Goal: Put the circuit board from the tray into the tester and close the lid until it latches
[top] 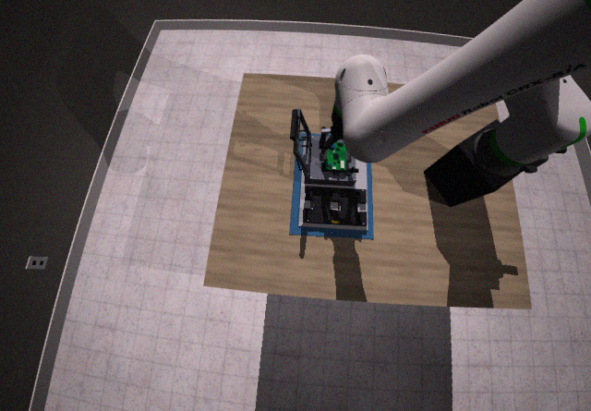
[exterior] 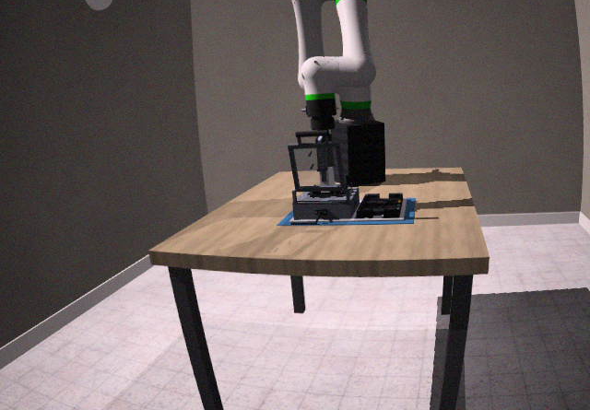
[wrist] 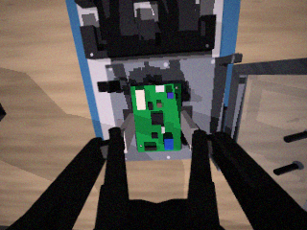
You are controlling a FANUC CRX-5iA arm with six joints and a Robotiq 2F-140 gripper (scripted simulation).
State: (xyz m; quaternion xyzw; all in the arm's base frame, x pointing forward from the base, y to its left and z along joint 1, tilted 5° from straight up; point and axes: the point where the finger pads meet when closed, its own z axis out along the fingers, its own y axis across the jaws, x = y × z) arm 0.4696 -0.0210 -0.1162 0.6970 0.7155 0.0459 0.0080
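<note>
Right now the green circuit board is 20 mm below my hand. Round my hand: lid (120 mm ahead, 80 mm above); tester (30 mm ahead, 40 mm to the left, 10 mm above).
</note>
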